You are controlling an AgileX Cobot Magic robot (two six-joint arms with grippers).
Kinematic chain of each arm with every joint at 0, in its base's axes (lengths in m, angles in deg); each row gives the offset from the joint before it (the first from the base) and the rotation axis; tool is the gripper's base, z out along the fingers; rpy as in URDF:
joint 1: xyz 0 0 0.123 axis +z
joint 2: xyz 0 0 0 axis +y
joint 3: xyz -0.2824 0 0.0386 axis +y
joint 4: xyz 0.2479 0 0.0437 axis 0.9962 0 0.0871
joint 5: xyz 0 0 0 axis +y
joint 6: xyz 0.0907 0 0.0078 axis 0.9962 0 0.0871
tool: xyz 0 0 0 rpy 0 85 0
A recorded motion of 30 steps. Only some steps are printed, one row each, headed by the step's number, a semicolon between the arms.
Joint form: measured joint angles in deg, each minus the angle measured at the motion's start. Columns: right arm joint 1, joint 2, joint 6, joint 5, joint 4, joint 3; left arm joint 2, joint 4, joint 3, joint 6, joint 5, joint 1.
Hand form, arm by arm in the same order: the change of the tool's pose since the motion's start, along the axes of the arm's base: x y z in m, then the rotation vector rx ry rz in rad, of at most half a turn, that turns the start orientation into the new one. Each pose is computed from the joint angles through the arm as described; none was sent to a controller.
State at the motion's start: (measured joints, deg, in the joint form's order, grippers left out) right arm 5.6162 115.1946 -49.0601 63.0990 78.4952 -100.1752; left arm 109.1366 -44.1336 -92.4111 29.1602 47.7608 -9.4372
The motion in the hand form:
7: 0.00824 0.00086 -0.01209 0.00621 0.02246 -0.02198; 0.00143 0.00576 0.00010 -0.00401 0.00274 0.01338
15: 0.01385 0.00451 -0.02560 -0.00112 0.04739 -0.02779; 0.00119 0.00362 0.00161 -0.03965 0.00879 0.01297
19: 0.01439 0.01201 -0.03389 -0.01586 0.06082 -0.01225; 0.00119 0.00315 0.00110 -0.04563 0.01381 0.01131
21: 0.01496 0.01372 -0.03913 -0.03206 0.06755 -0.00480; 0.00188 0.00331 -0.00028 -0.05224 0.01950 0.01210
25: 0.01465 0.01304 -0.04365 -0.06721 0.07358 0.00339; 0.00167 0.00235 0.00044 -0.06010 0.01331 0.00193
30: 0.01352 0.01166 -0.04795 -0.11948 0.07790 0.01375; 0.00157 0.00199 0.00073 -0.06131 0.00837 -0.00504
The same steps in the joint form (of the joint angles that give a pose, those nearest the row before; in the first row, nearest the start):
7: 0.10 1.87 -0.05 -1.28 0.75 -0.33; 0.00 -0.23 0.00 0.00 0.17 0.83
15: 0.56 3.62 -0.05 -2.12 0.67 -0.45; 0.03 -2.54 0.00 0.43 0.47 0.83
19: 1.53 4.53 -0.05 -2.34 -0.01 -0.45; 0.13 -2.92 0.00 0.46 0.69 0.83
21: 1.76 5.04 -0.05 -2.34 -0.90 -0.45; 0.36 -3.39 0.00 0.56 0.82 0.93
25: 1.76 5.24 0.39 -2.23 -3.12 -0.45; 0.36 -4.31 0.00 1.54 0.99 0.92
30: 1.76 5.24 1.13 -2.11 -6.47 -0.45; 0.36 -4.67 0.00 2.18 1.09 0.92

